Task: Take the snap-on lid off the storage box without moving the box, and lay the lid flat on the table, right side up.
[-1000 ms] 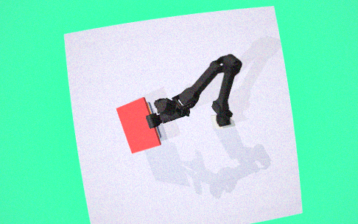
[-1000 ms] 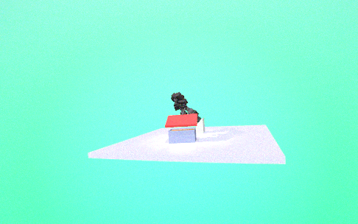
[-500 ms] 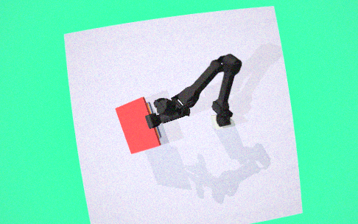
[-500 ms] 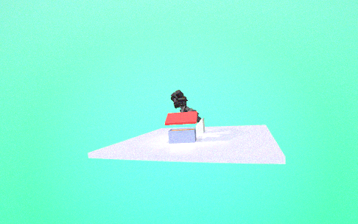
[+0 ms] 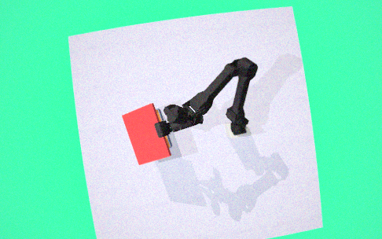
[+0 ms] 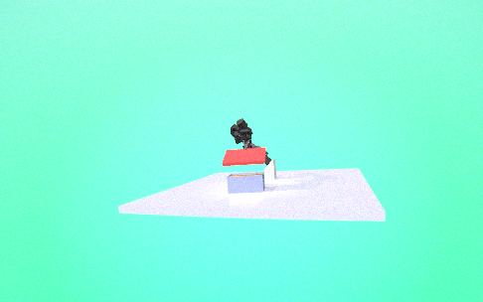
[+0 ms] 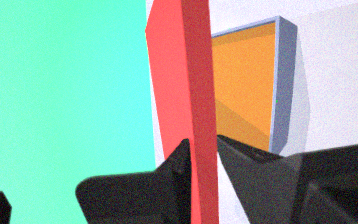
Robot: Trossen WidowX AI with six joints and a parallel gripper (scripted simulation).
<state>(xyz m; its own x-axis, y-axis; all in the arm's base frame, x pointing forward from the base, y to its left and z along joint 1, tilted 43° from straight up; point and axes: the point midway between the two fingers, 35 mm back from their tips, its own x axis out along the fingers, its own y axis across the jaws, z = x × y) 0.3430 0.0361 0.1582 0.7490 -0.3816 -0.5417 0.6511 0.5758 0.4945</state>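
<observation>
Now: gripper tip 7 cm short of the lid, 3 cm above it and 1 cm to the right of it. Round my gripper tip: storage box (19 cm below, 6 cm ahead).
</observation>
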